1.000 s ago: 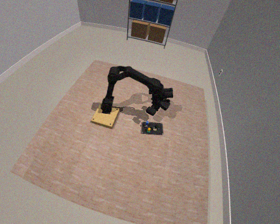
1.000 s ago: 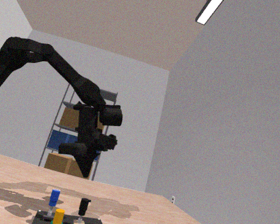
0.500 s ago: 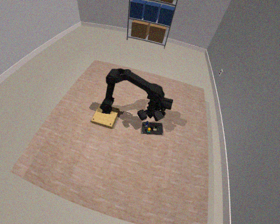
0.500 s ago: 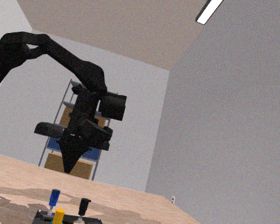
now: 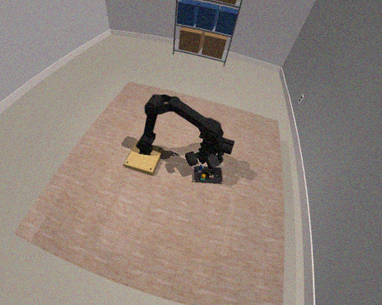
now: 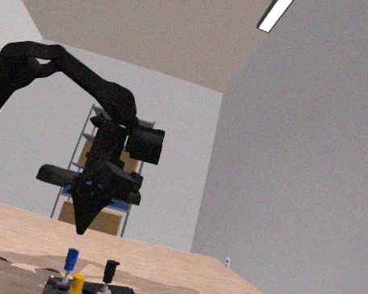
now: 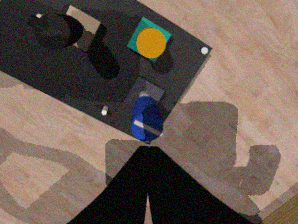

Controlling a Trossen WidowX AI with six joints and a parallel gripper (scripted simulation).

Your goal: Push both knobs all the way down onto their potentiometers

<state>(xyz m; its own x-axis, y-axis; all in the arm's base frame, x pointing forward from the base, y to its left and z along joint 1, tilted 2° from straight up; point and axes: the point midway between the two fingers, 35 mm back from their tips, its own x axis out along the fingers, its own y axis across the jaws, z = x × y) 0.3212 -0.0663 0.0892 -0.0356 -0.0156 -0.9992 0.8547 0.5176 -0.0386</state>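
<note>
The blue knob is 4 cm below my gripper tip. Also, from my gripper tip: black knob 7 cm ahead, 4 cm below, 2 cm to the right.
</note>
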